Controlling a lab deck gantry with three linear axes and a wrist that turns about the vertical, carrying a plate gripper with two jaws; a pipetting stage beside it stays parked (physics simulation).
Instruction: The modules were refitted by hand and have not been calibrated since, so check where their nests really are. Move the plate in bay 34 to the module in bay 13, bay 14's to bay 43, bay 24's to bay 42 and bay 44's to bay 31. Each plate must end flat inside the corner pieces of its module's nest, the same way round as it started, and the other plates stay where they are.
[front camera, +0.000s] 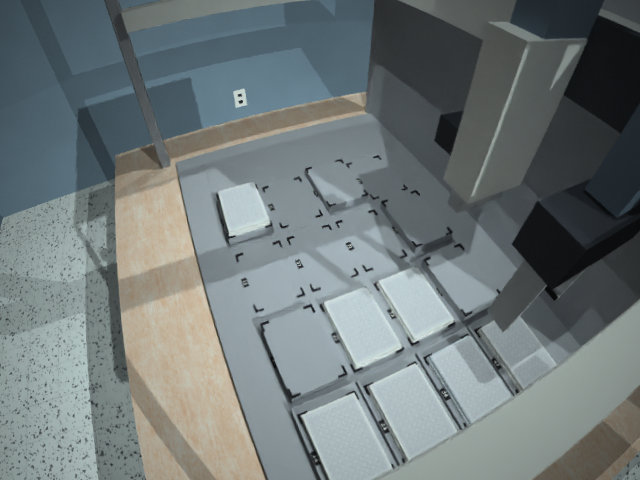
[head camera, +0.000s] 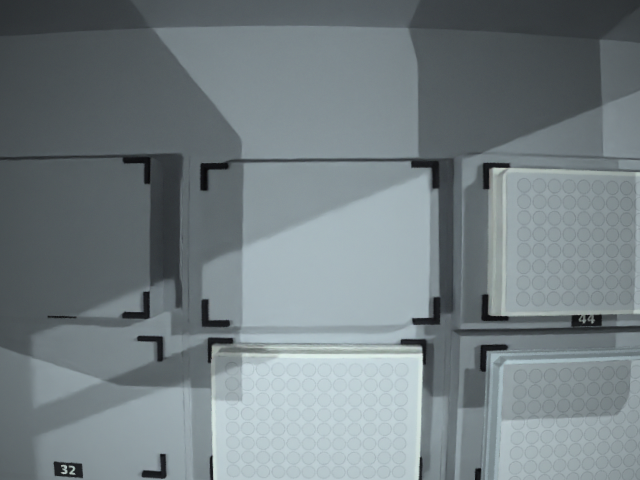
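Seen in the pictures: gripper, fingertip midpoint: (front camera: 524, 304); robot's base, link origin: (front camera: 219, 202).
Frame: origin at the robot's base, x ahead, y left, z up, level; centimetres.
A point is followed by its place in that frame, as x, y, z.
Note:
Pale plates sit in bay 14 (front camera: 346, 439) @[55.1, 4.5, 2.9], bay 24 (front camera: 413, 410) @[55.6, 14.9, 2.9], bay 34 (front camera: 467, 379) @[55.5, 24.9, 2.9] (head camera: 563, 439) @[53.5, 25.0, 2.9] and bay 44 (front camera: 535, 361) @[58.9, 37.3, 2.9] (head camera: 573, 242) @[53.6, 36.4, 2.9]. Raised modules with black corner pieces stand without plates in bay 13 (front camera: 302, 351) @[40.0, 4.2, 1.9], bay 43 (front camera: 465, 279) @[39.9, 36.5, 1.9] (head camera: 330, 242) @[39.9, 36.3, 1.9], bay 42 (front camera: 418, 222) @[24.3, 36.0, 1.9] (head camera: 67, 232) @[24.5, 36.8, 1.9] and bay 31 (front camera: 336, 188) @[8.5, 24.9, 1.9]. My gripper (front camera: 526, 308) @[52.2, 31.9, 15.6] hangs above the bay 44 side in the front view, carrying no plate. A grey jaw overlaps the bay 44 plate there; the jaw spacing is unclear. The jaws do not show in the head view.
Other plates sit in bay 33 (front camera: 416, 304) @[40.0, 25.3, 1.4] (head camera: 317, 418) @[39.3, 25.9, 1.4], bay 23 (front camera: 361, 328) @[40.0, 14.6, 1.4] and the far left bay (front camera: 244, 209) @[8.0, 4.4, 3.3]. Black corner marks outline the middle-row bays. A thick pale vertical column (front camera: 511, 113) @[42.0, 25.7, 39.3] hangs over the right side. A pale beam crosses the lower right foreground.

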